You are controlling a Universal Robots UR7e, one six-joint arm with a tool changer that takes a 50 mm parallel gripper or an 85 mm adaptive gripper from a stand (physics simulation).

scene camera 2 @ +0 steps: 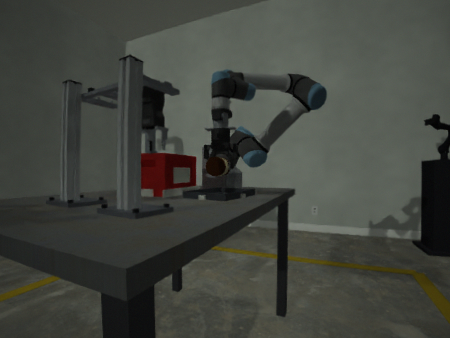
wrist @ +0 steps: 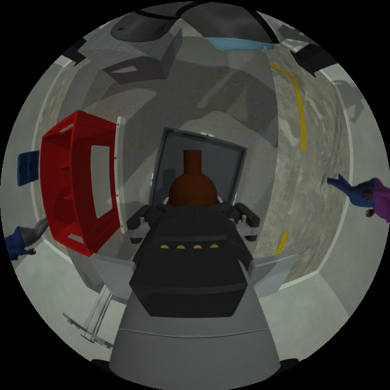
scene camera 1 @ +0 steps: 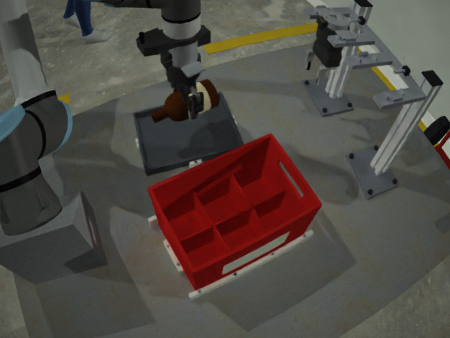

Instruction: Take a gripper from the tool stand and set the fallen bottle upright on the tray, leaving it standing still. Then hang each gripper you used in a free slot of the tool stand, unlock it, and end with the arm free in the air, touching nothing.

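Pixels of known places: end effector, tool point: (scene camera 2: 220, 125); arm's base, origin of the base link: (scene camera 1: 32, 219).
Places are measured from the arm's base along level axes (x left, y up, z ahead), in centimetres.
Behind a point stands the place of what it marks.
Observation:
The brown bottle (scene camera 1: 175, 106) @[y -2.0, x 13.4, z 39.8 cm] (scene camera 2: 216, 166) @[y -4.7, x 16.5, z 50.0 cm] (wrist: 193, 185) lies on its side in the air, roughly level. Its neck points left in scene camera 1, and its cream label band shows near the base. My gripper (scene camera 1: 194, 104) (scene camera 2: 219, 159) (wrist: 193, 201) is shut on the bottle's body, one finger on each side. The dark tray (scene camera 1: 172, 147) @[y -16.3, x 12.8, z 37.7 cm] (scene camera 2: 200, 193) @[y -14.7, x 12.2, z 54.9 cm] (wrist: 222, 155) is below, with a gap under the bottle in scene camera 2. The tool stand (scene camera 1: 405, 122) @[y 6.6, x -18.2, z 82.2 cm] (scene camera 2: 130, 140) @[y 0.6, x 11.7, z 90.2 cm] (wrist: 97, 312) holds the other gripper (scene camera 1: 327, 47) (scene camera 2: 152, 110) in an end slot; other slots are free.
The red crate (scene camera 1: 302, 222) @[y -4.0, x -22.7, z 50.5 cm] (scene camera 2: 160, 175) @[y -8.3, x -6.3, z 53.6 cm] (wrist: 82, 200) with compartments stands close beside the tray, between white rails. The arm's grey base block (scene camera 1: 50, 250) @[y -0.2, x -8.2, z 2.2 cm] stands at the left in scene camera 1. The stand's two posts rise well above the table.

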